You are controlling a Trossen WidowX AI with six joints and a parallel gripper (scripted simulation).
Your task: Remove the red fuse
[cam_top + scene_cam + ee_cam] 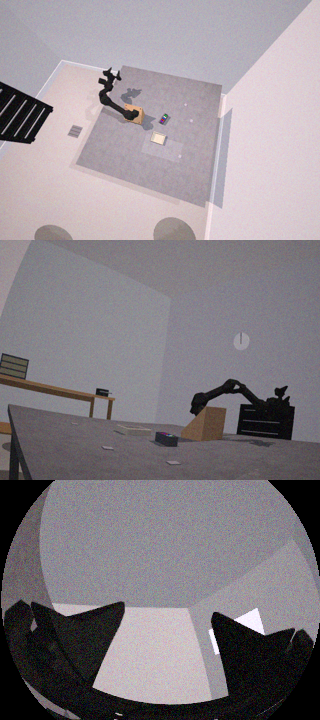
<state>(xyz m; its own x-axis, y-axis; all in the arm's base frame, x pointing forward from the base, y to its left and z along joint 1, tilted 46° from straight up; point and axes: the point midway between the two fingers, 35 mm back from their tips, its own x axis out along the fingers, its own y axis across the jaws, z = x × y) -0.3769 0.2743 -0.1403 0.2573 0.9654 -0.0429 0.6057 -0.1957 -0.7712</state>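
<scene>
Right now the red fuse is 630 mm ahead of my gripper tip, 250 mm to the right of it and 260 mm below it. Round my gripper tip: white fuse 630 mm ahead, 220 mm to the right, 260 mm below; blue fuse 630 mm ahead, 240 mm to the right, 260 mm below; green fuse 640 mm ahead, 200 mm to the right, 260 mm below.
</scene>
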